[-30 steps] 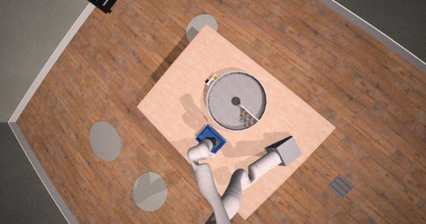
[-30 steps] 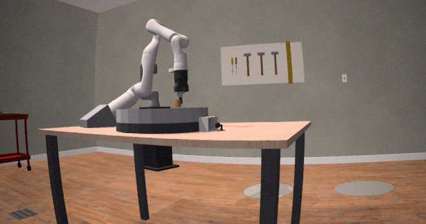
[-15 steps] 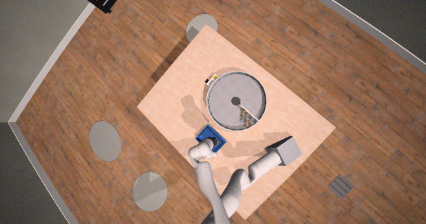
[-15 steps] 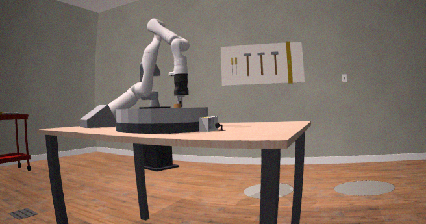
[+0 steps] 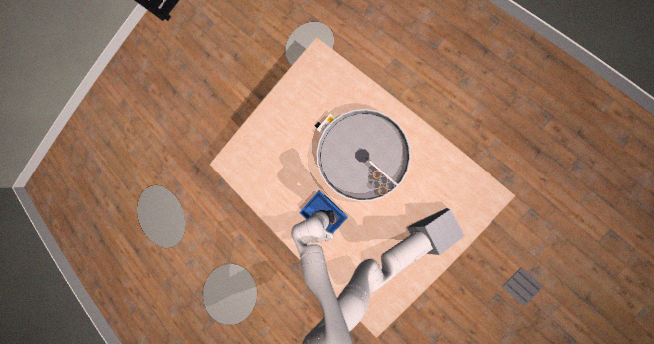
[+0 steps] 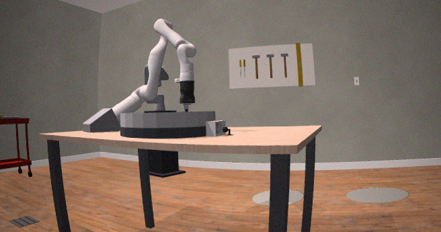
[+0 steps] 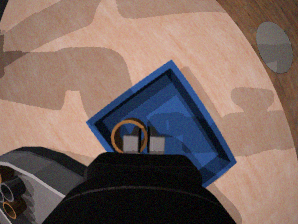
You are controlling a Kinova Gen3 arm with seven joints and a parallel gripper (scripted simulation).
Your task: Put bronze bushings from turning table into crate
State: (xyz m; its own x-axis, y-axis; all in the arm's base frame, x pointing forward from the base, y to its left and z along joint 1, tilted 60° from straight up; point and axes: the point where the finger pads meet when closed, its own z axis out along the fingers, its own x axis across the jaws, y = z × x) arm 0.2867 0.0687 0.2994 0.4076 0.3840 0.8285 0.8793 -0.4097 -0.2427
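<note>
My hand is 30 mm short of the blue crate, 20 mm to the right of it and 70 mm above it. Also, from my hand: grey turning table: 160 mm ahead, 300 mm to the right, 40 mm below.
</note>
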